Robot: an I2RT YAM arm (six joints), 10 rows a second.
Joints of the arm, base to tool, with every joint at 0 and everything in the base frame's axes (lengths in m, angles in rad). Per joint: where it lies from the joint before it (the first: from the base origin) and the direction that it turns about. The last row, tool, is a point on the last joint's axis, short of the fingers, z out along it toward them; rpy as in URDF.
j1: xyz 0 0 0.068 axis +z
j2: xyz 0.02 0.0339 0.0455 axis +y
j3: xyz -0.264 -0.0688 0 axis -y
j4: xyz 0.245 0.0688 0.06 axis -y
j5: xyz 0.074 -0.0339 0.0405 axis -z
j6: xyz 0.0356 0 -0.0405 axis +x
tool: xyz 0 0 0 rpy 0 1.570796 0
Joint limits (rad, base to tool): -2.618..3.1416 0..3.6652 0..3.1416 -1.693..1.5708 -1.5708..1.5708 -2.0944..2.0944
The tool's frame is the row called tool.
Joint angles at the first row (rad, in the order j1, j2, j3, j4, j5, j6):
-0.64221, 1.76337, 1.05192, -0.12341, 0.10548, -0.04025
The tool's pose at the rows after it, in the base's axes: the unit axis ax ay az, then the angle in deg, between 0 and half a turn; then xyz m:
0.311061 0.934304 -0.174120 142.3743 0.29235 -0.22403 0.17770
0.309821 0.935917 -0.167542 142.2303 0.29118 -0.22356 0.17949
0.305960 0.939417 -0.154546 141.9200 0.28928 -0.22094 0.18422
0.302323 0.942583 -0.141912 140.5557 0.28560 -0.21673 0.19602
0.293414 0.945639 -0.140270 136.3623 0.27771 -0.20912 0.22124
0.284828 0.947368 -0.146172 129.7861 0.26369 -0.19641 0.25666
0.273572 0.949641 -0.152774 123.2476 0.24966 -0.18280 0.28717
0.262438 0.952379 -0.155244 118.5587 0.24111 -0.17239 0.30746
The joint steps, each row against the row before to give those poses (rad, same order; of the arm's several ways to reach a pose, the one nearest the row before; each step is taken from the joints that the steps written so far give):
-0.00191, -0.00267, -0.00001, -0.00304, -0.00458, 0.00000
-0.00229, -0.00724, 0.00003, -0.00957, -0.01450, 0.00000
0.00000, -0.01868, 0.00000, -0.02287, -0.02670, 0.00076
0.00001, -0.04123, -0.00080, -0.02708, -0.03204, 0.00307
0.00037, -0.08774, -0.01031, -0.01029, -0.03358, -0.00536
0.00152, -0.12968, -0.01789, -0.00077, -0.03395, 0.00115
0.00419, -0.11599, -0.01527, 0.01028, -0.03243, 0.00229
0.00801, -0.07208, -0.00306, 0.00957, -0.02442, 0.00381

